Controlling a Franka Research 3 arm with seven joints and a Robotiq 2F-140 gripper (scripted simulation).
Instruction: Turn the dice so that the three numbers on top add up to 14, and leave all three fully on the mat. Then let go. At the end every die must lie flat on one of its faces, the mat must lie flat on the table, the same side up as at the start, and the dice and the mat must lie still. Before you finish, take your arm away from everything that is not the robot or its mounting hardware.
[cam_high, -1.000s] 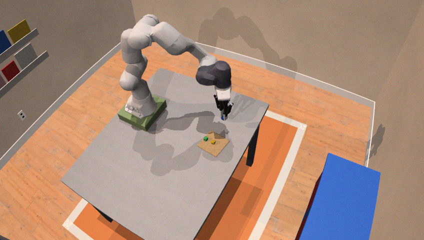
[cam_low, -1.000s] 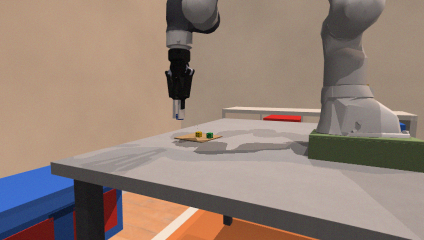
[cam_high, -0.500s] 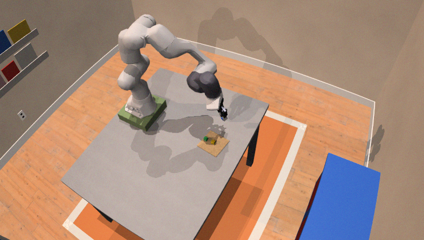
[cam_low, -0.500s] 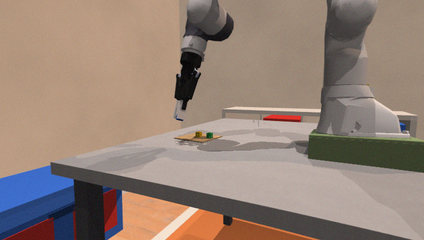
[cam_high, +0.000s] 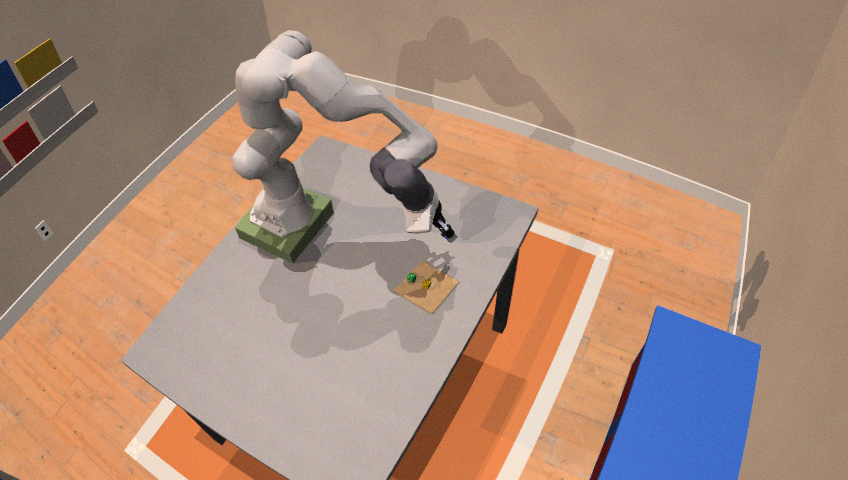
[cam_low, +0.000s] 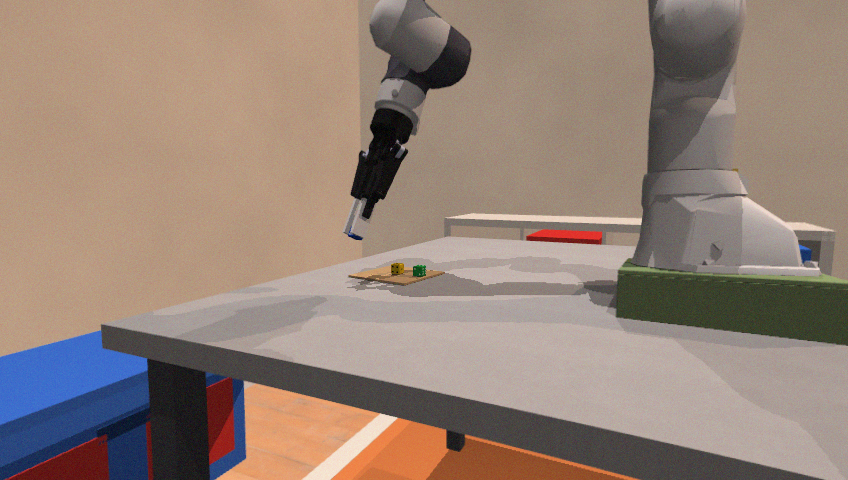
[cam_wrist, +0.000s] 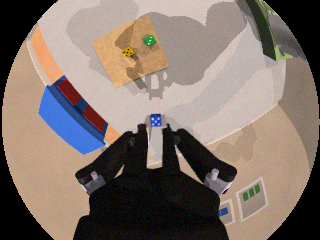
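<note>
The blue die lies 1 cm to the left of my hand and 3 cm below it. The rest, counted from my hand: tan mat: 3 cm behind, 12 cm to the right, 12 cm below; yellow die: 3 cm behind, 12 cm to the right, 11 cm below; green die: 8 cm behind, 11 cm to the right, 11 cm below.
</note>
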